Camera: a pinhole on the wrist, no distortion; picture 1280 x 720 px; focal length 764.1 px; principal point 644.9 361.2 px. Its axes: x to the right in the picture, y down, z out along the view. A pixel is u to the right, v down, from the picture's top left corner.
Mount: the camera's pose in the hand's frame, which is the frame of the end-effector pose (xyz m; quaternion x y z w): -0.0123 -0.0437 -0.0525 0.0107 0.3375 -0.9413 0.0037
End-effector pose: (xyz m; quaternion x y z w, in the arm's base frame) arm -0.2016 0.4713 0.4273 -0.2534 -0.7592 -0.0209 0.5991
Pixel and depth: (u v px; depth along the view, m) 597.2 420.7 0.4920
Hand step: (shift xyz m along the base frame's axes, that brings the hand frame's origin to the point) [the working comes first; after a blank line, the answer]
In the camera's frame: -0.0307 0.0383 0.4920

-0.4328 -0.2305 0.0290
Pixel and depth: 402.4 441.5 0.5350
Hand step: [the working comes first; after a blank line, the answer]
In the camera's frame: -0.1698 0.0562 0.5350

-0.4934 -0.2081 0.1606
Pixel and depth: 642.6 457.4 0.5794
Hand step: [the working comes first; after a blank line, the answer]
In the camera's frame: -0.0017 0.0729 0.5794

-0.5022 -0.2979 0.0111
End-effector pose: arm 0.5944 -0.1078 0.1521 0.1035 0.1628 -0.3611 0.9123
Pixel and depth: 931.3 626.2 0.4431
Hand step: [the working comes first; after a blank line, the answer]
In the camera's frame: 0.1661 0.1537 0.4431

-0.3918 -0.2612 0.2109
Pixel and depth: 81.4 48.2 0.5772
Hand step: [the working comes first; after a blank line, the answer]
In the camera's frame: -0.4257 -0.2364 0.5772

0.2393 -0.5830 0.3469
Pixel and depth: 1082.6 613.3 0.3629
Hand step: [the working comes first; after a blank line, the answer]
In the camera's frame: 0.2079 0.1197 0.3629

-0.3756 -0.1676 0.1934
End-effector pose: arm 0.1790 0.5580 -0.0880 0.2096 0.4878 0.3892 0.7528
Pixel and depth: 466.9 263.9 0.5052
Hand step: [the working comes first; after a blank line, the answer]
In the camera's frame: -0.1177 -0.0643 0.5052

0.4833 -0.0920 -0.1074
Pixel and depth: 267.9 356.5 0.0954
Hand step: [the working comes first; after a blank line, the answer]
In the camera's frame: -0.0471 -0.0006 0.0954

0.0672 -0.0357 -0.0813
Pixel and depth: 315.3 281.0 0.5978
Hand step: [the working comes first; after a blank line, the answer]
In the camera's frame: -0.2579 -0.0627 0.5978

0.6030 -0.0144 -0.1962
